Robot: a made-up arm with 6 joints. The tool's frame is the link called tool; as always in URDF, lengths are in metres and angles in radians. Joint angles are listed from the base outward. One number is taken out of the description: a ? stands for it. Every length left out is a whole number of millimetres.
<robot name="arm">
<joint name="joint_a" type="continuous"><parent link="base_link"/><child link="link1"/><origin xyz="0 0 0.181" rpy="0 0 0"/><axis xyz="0 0 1"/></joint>
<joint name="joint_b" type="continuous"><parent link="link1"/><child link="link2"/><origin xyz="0 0.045 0" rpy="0 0 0"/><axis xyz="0 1 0"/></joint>
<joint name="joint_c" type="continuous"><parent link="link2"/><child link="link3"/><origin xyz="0 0 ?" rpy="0 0 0"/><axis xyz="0 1 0"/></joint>
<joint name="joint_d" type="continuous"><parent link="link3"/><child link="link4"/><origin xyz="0 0 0.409" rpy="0 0 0"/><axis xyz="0 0 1"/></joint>
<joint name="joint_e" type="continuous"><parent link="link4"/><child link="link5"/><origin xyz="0 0 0" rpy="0 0 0"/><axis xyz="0 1 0"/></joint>
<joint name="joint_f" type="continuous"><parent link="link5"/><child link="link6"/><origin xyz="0 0 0.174" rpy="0 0 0"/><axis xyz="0 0 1"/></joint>
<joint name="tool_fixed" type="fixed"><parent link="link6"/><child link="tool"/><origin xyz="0 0 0" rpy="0 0 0"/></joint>
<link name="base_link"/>
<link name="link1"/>
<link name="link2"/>
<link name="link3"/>
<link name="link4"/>
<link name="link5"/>
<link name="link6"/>
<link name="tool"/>
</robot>
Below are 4 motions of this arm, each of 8 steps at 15 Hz.
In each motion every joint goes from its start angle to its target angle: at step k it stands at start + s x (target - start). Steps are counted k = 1, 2, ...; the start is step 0. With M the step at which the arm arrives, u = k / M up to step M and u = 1 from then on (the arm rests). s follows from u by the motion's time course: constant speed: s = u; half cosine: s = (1 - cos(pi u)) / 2; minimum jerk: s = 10 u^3 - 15 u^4 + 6 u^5.
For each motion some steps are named. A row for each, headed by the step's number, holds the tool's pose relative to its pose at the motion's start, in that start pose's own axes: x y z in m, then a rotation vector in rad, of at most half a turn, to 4 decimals.
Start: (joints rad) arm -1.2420 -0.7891 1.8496 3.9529 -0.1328 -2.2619
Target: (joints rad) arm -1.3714 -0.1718 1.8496 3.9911 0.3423 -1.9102
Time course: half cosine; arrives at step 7
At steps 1, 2, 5, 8:
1: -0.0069 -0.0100 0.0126 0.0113 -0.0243 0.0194
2: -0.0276 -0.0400 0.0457 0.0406 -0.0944 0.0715
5: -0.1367 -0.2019 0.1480 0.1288 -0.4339 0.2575
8: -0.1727 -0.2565 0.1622 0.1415 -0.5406 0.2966

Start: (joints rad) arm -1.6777 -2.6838 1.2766 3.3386 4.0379 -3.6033
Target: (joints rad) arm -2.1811 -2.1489 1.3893 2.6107 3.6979 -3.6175
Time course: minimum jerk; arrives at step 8
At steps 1, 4, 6, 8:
1: -0.0033 -0.0003 0.0029 0.0047 0.0215 0.0034
4: -0.0920 0.0044 0.0927 0.2112 0.6595 0.1253
6: -0.1532 0.0261 0.1708 0.4738 1.1444 0.2656
8: -0.1677 0.0338 0.1931 0.5565 1.2617 0.3098

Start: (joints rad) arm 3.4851 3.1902 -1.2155 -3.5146 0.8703 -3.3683
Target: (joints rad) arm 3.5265 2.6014 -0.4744 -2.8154 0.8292 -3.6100
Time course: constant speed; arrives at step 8
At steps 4, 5, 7, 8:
4: 0.0874 -0.0196 0.0806 0.2003 0.1545 0.1274
5: 0.1055 -0.0254 0.1002 0.2480 0.1990 0.1573
7: 0.1362 -0.0379 0.1377 0.3405 0.2939 0.2150
8: 0.1487 -0.0444 0.1553 0.3852 0.3442 0.2429

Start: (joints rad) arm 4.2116 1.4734 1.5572 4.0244 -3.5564 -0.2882
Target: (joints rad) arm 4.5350 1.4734 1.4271 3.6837 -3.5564 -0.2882
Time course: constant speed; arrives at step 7
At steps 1, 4, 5, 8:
1: 0.0189 -0.0162 -0.0049 0.0187 0.0139 0.0936
4: 0.0828 -0.0584 -0.0214 0.0732 0.0564 0.3744
5: 0.1062 -0.0701 -0.0275 0.0905 0.0710 0.4680
8: 0.1557 -0.0891 -0.0402 0.1239 0.1008 0.6549

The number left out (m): 0.403
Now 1 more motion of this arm.
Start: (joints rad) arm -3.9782 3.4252 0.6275 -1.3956 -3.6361 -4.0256
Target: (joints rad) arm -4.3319 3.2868 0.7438 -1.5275 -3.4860 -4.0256
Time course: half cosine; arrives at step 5
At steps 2, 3, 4, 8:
2: -0.0408 -0.0290 -0.0094 -0.0299 0.0337 -0.0297
3: -0.0781 -0.0515 -0.0119 -0.0548 0.0654 -0.0556
4: -0.1081 -0.0671 -0.0102 -0.0736 0.0922 -0.0764
8: -0.1194 -0.0725 -0.0087 -0.0805 0.1027 -0.0843

